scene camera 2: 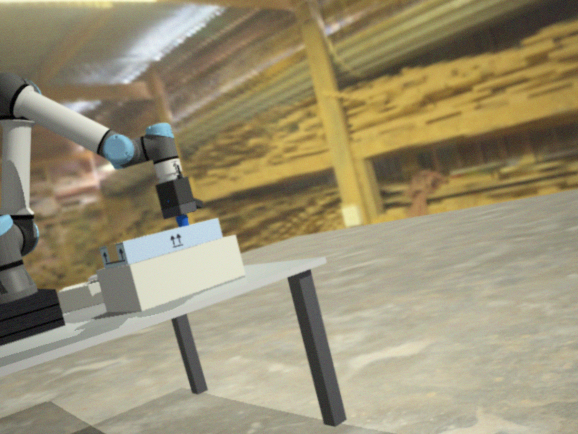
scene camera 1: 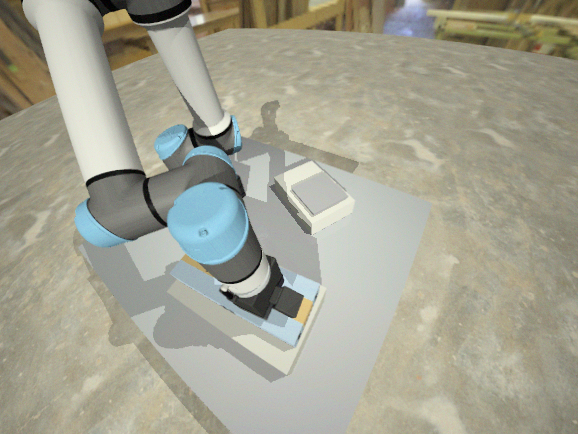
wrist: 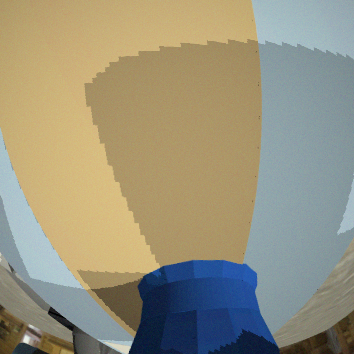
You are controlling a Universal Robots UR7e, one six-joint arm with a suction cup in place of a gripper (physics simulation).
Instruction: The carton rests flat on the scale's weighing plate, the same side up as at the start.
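Places are measured from the arm's base along level axes (x ahead, y left, z up), in millimetres.
Pixels of known places: hand, tool point: (wrist: 193, 261); arm's base, link origin: (scene camera 2: 12, 298).
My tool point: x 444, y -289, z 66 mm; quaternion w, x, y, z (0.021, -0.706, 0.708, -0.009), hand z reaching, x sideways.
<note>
For each thing: its top centre in the pictures, then the offset to it from my tool point. Level surfaces: height alone.
- carton, top centre: (wrist: 177, 345) (scene camera 1: 239, 278) (scene camera 2: 160, 232) dx -76, dy +17, dz +13 mm
- cream scale, top centre: (scene camera 2: 97, 275) (scene camera 1: 311, 184) dx -54, dy +447, dz -79 mm
- cream block, top centre: (scene camera 1: 243, 290) (scene camera 2: 166, 252) dx -80, dy +7, dz -47 mm
- grey table, surface height: dz -167 mm
The carton (scene camera 1: 286, 329) (scene camera 2: 200, 236) (wrist: 55, 150), light blue with a tan stripe along its top, lies flat on a long cream block. Upward arrows show on its sides in scene camera 2. My gripper (scene camera 2: 182, 221) (wrist: 198, 267), a blue suction cup, is down against the carton's top, and the suction holds on it. In scene camera 1 the cup is hidden under the black tool body. The cream scale (scene camera 1: 299, 172) with its grey weighing plate (scene camera 1: 320, 193) stands apart from the carton, nearer the arm's base. No carton is on the plate.
The cream block (scene camera 1: 272, 354) (scene camera 2: 190, 276) under the carton stands on the grey table (scene camera 1: 372, 240) (scene camera 2: 270, 270). The arm's forearm and wrist reach over the table on the left in scene camera 1. The table's edge runs close past the block in scene camera 2.
</note>
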